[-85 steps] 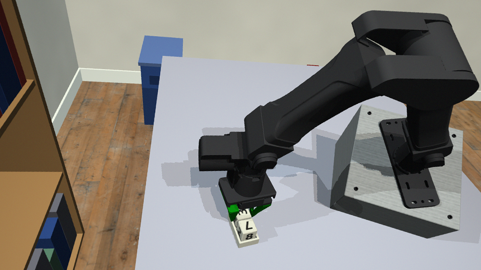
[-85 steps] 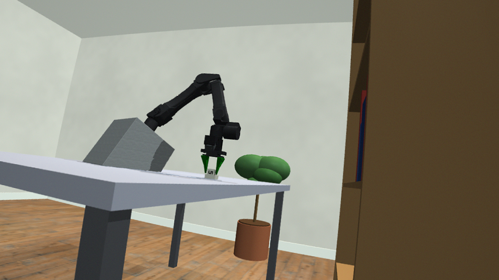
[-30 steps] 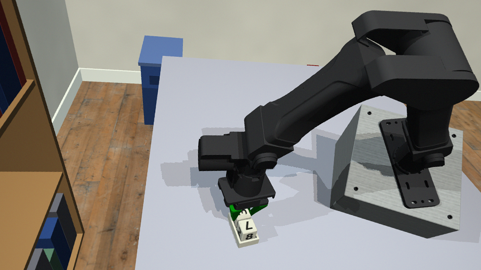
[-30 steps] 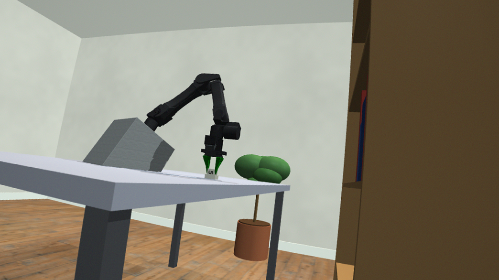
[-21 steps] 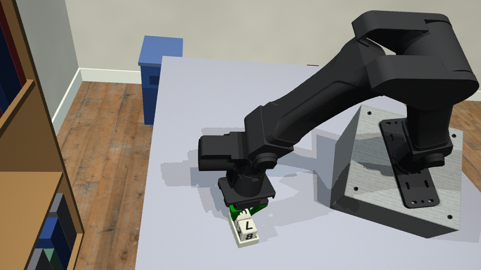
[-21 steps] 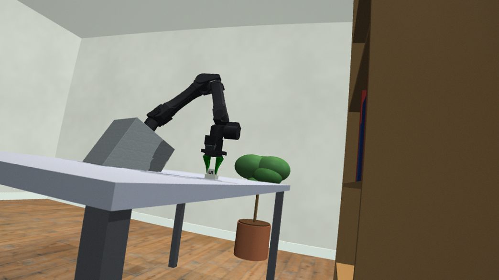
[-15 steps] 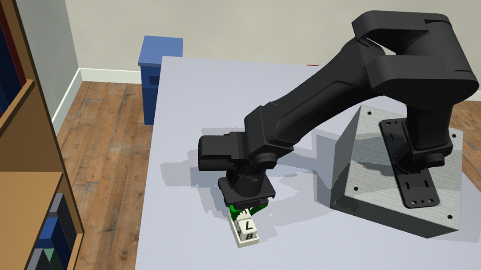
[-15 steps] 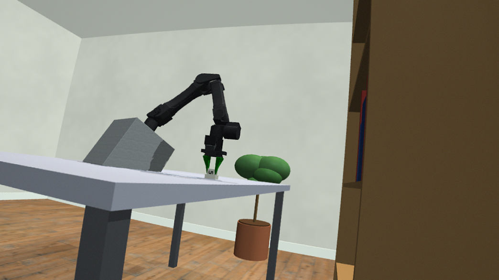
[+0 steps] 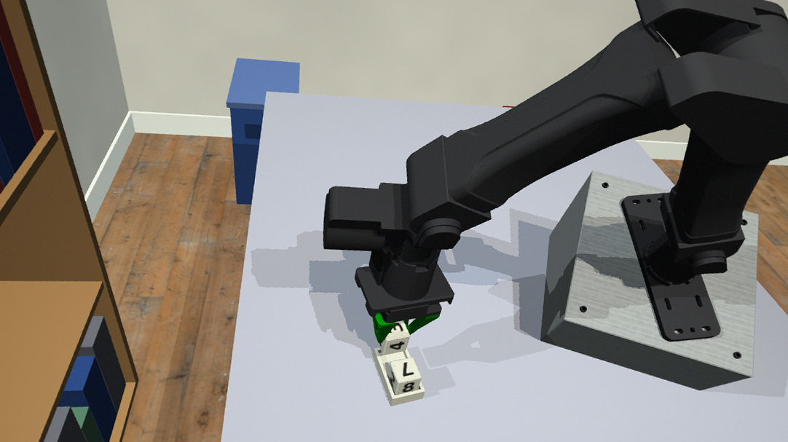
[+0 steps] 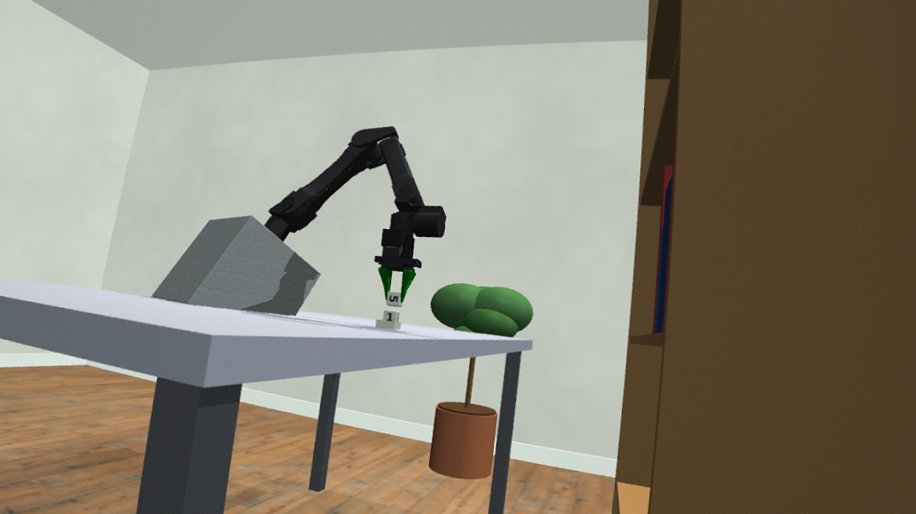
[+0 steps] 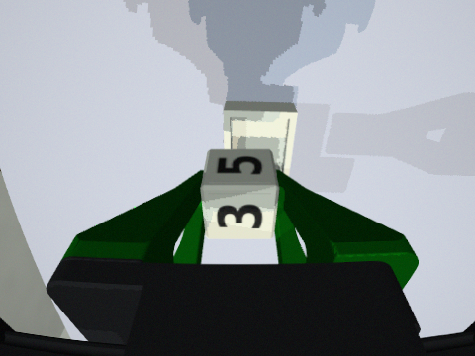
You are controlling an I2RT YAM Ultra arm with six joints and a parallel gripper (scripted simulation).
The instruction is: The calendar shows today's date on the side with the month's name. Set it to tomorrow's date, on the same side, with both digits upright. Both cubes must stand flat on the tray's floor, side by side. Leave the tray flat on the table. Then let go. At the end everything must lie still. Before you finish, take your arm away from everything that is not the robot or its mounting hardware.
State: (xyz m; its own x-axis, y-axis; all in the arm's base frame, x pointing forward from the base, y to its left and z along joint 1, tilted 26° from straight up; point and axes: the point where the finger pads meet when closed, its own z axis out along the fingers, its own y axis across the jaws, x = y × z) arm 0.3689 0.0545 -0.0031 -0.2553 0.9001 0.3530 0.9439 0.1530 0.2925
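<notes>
Now: the tray 60 mm below my hand, 20 mm to the left of it and 20 mm behind it.
</notes>
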